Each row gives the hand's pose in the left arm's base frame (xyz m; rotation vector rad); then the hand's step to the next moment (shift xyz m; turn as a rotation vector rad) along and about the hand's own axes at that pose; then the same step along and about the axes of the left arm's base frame.
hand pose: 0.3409 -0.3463 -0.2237 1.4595 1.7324 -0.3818
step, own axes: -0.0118 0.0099 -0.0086 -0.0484 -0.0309 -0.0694
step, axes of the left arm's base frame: 0.0057 0.0007 0.0167 -0.0558 0.0061 0.0705
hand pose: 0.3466 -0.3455 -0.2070 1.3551 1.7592 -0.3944
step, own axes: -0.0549 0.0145 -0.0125 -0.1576 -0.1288 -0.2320
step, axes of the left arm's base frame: 0.0100 -0.0207 0.0534 -0.2096 0.0140 0.2261
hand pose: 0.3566 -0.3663 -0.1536 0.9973 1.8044 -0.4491
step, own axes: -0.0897 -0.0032 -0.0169 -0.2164 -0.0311 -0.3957
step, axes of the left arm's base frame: 0.0034 -0.0289 0.0866 -0.2169 0.1582 0.3637
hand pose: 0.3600 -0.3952 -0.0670 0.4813 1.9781 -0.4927
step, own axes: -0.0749 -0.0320 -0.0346 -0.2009 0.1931 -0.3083
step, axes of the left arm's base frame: -0.0109 -0.0175 0.0861 -0.0404 0.3014 0.2833
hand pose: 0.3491 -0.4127 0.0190 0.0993 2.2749 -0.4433
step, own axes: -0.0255 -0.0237 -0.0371 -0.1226 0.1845 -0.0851
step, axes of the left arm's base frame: -0.0138 -0.0076 0.0484 0.0620 0.2106 0.0901
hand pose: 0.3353 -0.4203 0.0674 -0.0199 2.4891 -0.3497
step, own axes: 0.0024 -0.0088 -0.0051 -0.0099 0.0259 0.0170
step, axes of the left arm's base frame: -0.0055 -0.0075 0.0048 0.0197 0.0218 -0.0140
